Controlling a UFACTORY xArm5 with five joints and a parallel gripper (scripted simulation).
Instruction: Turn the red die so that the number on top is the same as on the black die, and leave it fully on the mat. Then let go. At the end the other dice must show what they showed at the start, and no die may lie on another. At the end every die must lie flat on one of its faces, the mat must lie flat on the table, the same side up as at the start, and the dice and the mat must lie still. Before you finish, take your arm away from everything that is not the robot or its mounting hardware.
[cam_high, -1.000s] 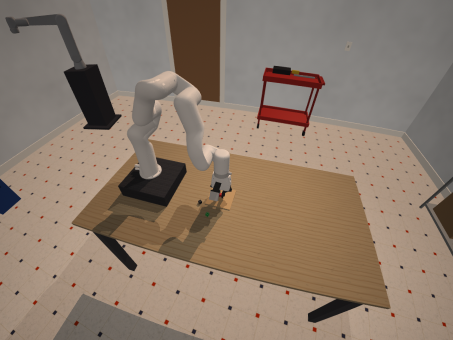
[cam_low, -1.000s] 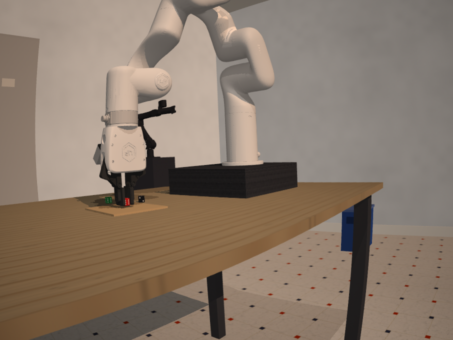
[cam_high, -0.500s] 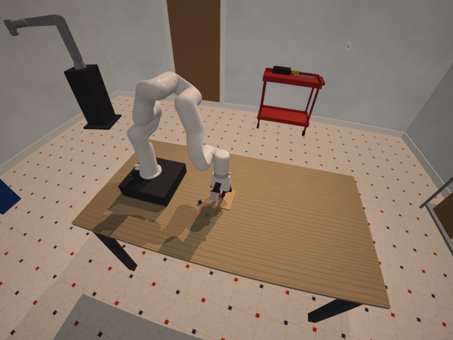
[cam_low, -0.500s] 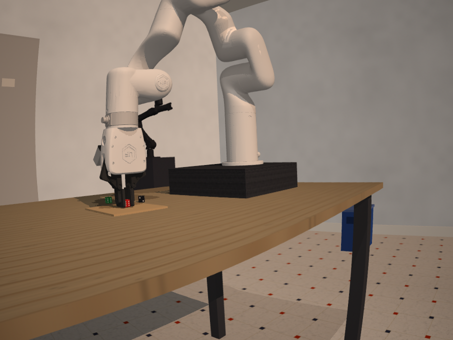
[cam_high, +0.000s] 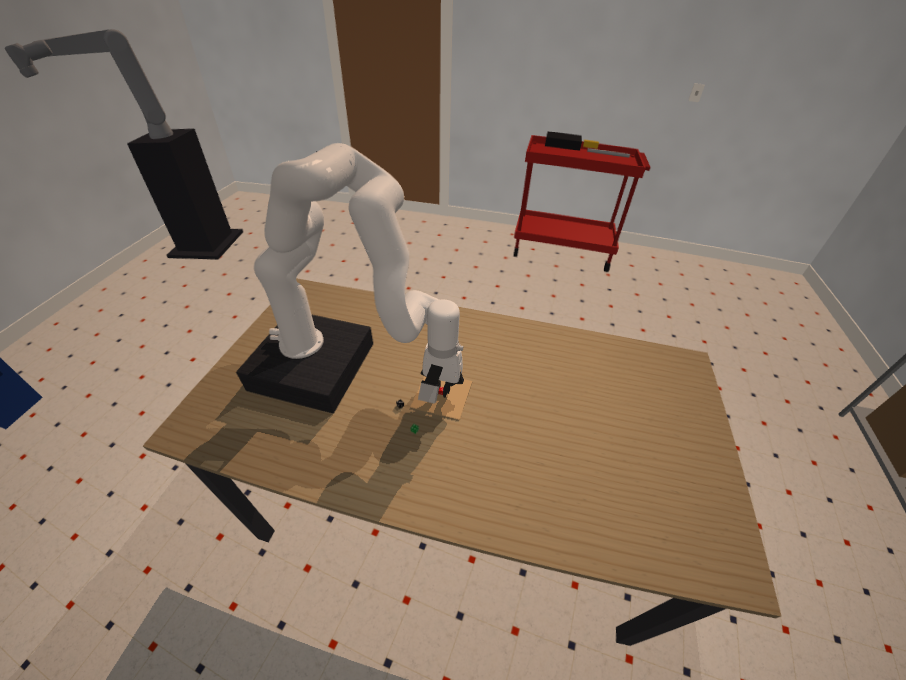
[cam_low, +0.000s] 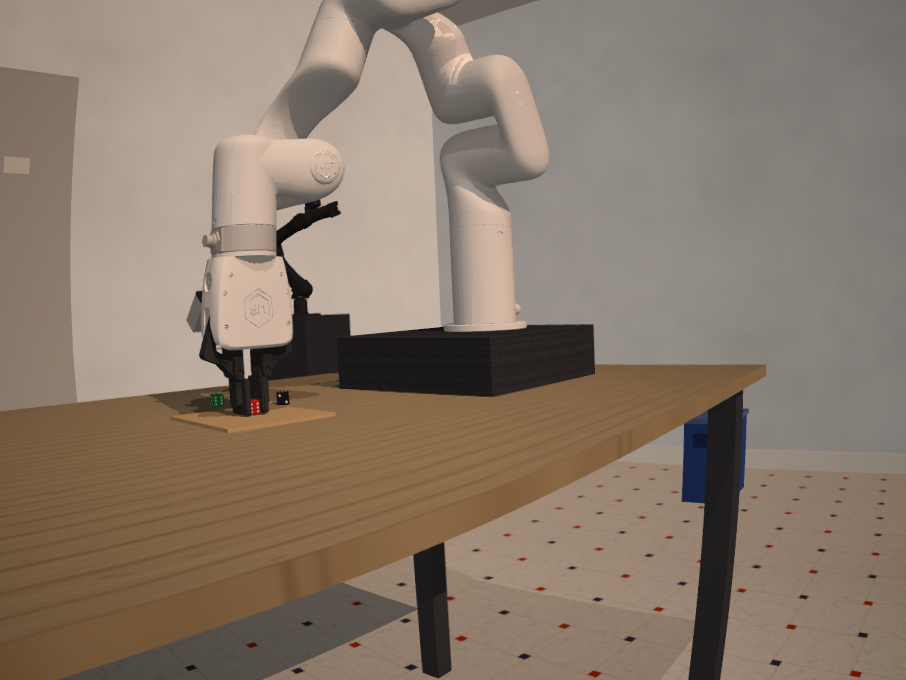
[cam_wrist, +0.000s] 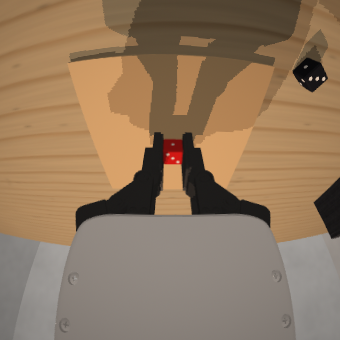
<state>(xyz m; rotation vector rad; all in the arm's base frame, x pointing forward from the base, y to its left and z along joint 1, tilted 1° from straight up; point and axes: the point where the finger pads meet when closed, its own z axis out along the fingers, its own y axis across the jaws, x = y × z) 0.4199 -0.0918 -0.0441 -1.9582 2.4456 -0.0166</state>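
My hand is 1 cm above the red die. The rest, counted from my hand: black die 11 cm behind, 5 cm to the right, 2 cm below; then green die 6 cm behind, 13 cm to the right, 2 cm below; then tan mat 2 cm below.
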